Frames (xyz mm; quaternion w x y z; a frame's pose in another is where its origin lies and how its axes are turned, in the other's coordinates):
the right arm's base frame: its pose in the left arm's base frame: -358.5 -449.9 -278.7 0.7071 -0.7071 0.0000 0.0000
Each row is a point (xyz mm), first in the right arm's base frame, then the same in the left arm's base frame.
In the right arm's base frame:
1: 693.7 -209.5 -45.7
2: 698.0 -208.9 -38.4
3: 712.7 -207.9 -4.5
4: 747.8 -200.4 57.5
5: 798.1 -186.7 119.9
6: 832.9 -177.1 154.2
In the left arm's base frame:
1: 335.2 -495.6 -69.2
2: 339.5 -488.3 -69.8
3: 354.2 -454.4 -70.8
4: 389.3 -392.4 -78.3
5: 439.6 -330.0 -92.0
6: 474.4 -295.7 -101.6

